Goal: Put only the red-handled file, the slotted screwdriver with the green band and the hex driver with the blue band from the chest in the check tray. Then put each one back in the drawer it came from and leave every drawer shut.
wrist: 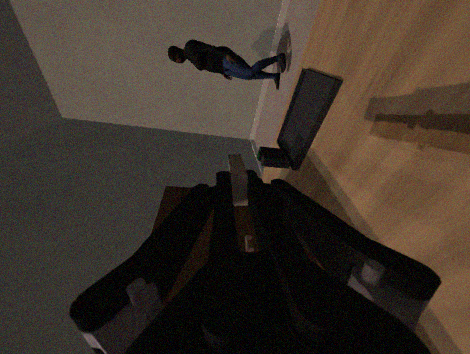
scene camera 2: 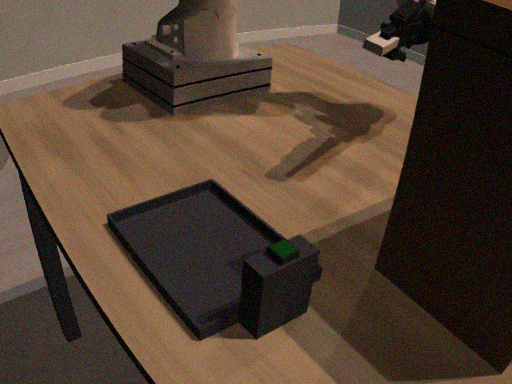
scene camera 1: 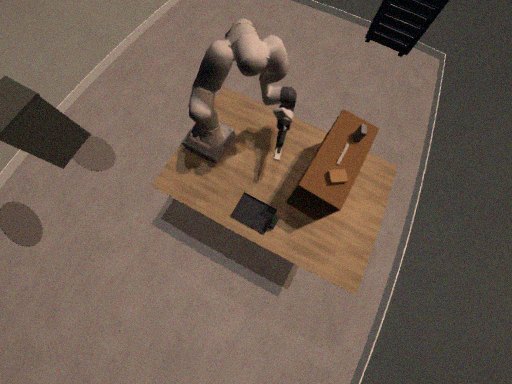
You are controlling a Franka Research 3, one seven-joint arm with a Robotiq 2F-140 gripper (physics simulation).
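Observation:
My gripper (scene camera 1: 278, 154) (scene camera 2: 382, 44) (wrist: 234, 165) is shut, with its pale fingertips together and no thing between them. It is in the air on the robot's side of the brown chest (scene camera 1: 325, 157) (scene camera 2: 450, 175) (wrist: 172, 200). A small pale handle (wrist: 249, 244) shows on the chest's front behind the fingers in the wrist view. Much of the front is hidden; no drawer is seen standing out. The black check tray (scene camera 1: 251, 212) (scene camera 2: 190, 250) (wrist: 311, 107) lies on the table with no tool in it. The file, screwdriver and hex driver do not show.
A dark box with a green top (scene camera 1: 273, 223) (scene camera 2: 280, 290) (wrist: 273, 157) stands against the tray. On the chest top are a grey block (scene camera 1: 360, 132), a white strip (scene camera 1: 342, 153) and an orange-brown block (scene camera 1: 337, 176). A person (wrist: 212, 59) shows beyond the table (scene camera 1: 330, 250).

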